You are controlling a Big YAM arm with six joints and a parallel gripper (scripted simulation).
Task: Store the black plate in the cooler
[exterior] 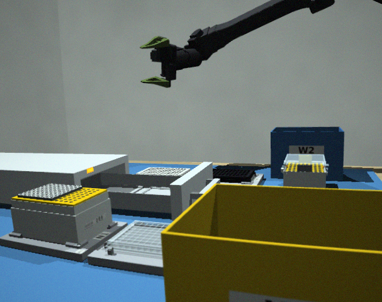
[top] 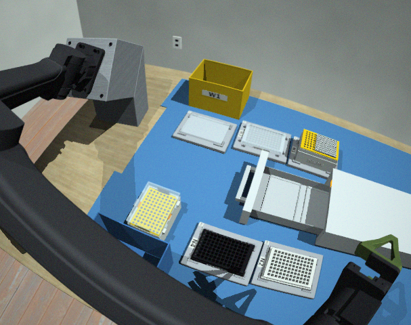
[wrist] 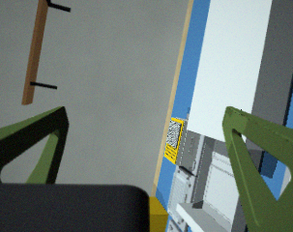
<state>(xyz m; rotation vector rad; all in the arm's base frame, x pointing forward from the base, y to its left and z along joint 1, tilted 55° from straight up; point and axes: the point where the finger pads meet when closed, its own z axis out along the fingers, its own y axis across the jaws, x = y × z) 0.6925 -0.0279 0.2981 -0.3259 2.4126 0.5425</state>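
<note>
Right now the black plate is 290 mm below my hand, 250 mm behind it and 70 mm to the left of it. Also, from my hand: white plate: 290 mm below, 80 mm to the left, 80 mm behind; work nest N4: 310 mm below, 250 mm behind, 70 mm to the left; cooler CD: 280 mm below, 270 mm to the left, 20 mm ahead.
</note>
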